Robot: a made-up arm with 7 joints. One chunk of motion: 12 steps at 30 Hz.
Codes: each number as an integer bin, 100 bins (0 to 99) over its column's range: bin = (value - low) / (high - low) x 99, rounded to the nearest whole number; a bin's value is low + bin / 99 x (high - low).
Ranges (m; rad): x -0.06..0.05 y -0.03..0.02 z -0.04..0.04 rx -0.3..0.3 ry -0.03..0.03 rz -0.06..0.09
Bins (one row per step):
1: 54 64 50 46 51 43
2: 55 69 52 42 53 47
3: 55 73 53 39 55 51
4: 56 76 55 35 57 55
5: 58 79 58 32 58 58
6: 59 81 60 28 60 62
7: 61 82 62 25 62 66
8: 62 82 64 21 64 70
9: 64 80 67 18 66 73
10: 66 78 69 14 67 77
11: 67 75 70 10 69 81
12: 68 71 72 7 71 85
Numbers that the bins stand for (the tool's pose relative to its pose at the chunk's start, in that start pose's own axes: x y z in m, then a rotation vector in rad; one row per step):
1: 0.0000 0.0023 0.0004 -0.0212 0.0009 0.0052
2: 0.0011 0.0048 0.0020 -0.0455 0.0021 0.0112
3: 0.0011 0.0069 0.0028 -0.0636 0.0033 0.0173
4: 0.0022 0.0084 0.0044 -0.0879 0.0045 0.0233
5: 0.0044 0.0099 0.0069 -0.1061 0.0052 0.0279
6: 0.0056 0.0109 0.0085 -0.1303 0.0064 0.0339
7: 0.0078 0.0114 0.0101 -0.1485 0.0076 0.0400
8: 0.0089 0.0114 0.0117 -0.1727 0.0088 0.0461
9: 0.0111 0.0104 0.0141 -0.1909 0.0100 0.0506
10: 0.0133 0.0094 0.0158 -0.2152 0.0106 0.0567
11: 0.0144 0.0079 0.0166 -0.2394 0.0118 0.0627
12: 0.0156 0.0059 0.0182 -0.2576 0.0130 0.0688

